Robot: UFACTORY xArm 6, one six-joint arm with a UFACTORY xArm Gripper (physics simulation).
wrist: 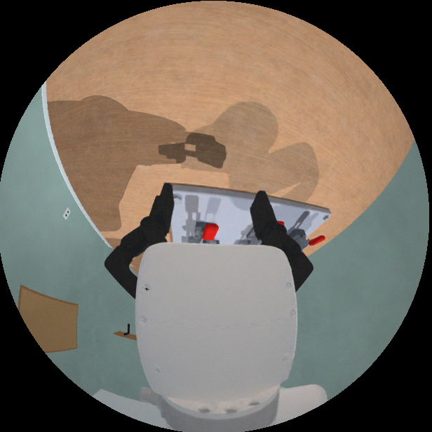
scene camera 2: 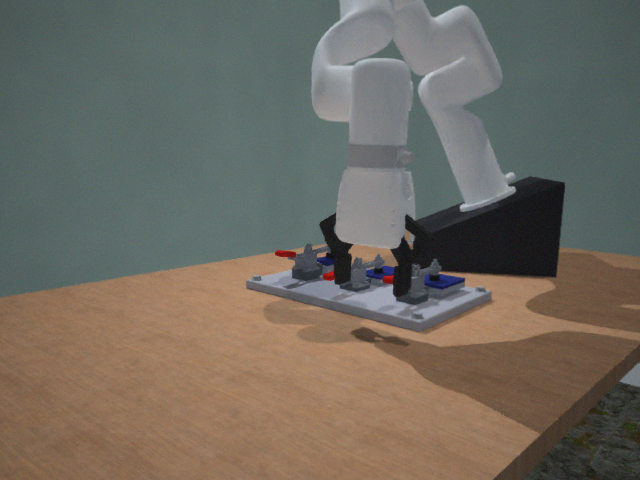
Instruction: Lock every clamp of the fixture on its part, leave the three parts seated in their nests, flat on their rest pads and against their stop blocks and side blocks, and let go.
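Frame: origin at the arm's base, x left, y up, z ahead, level; millimetres.
Where they show: gripper, between the fingertips: [scene camera 2: 370, 288]; arm's base, origin of its link: [scene camera 2: 488, 201].
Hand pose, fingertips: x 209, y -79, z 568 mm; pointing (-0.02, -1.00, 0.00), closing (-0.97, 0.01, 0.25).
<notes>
Things, the pixels of their top centre, and the offset from my fingertips. Level surfaces: height alone.
- grey fixture plate, centre of its top: [scene camera 2: 365, 285] dx -144, dy -42, dz -130 mm
- left clamp, centre of its top: [scene camera 2: 307, 243] dx -247, dy +20, dz -82 mm
- middle clamp, centre of its top: [scene camera 2: 356, 257] dx -138, dy +10, dz -101 mm
- right clamp, centre of its top: [scene camera 2: 414, 264] dx -30, dy +15, dz -123 mm
- wooden table, height of its surface: dy -57 mm
The grey fixture plate [scene camera 2: 372, 305] [wrist: 225, 210] lies on the table. It carries a left clamp [scene camera 2: 307, 260], a middle clamp [scene camera 2: 359, 276] and a right clamp [scene camera 2: 416, 284]. Red handles [scene camera 2: 285, 253] [scene camera 2: 329, 276] [scene camera 2: 388, 279] stick out away from the blue-topped parts [scene camera 2: 325, 260] [scene camera 2: 390, 272] [scene camera 2: 448, 281]. The clamp arms reach over the parts, with black pads at them; whether each is locked or seated cannot be told. My gripper [scene camera 2: 371, 288] [wrist: 214, 195] is wide open and empty, low over the plate. In the wrist view, the right clamp's red handle [wrist: 210, 231] shows between the fingers.
The black wedge-shaped arm base [scene camera 2: 496, 237] stands behind the plate's right side. Corner bolts [scene camera 2: 417, 315] [wrist: 326, 217] stick up from the plate. The wooden table [scene camera 2: 180, 372] [wrist: 225, 55] extends in front, with the arm's shadows on it.
</notes>
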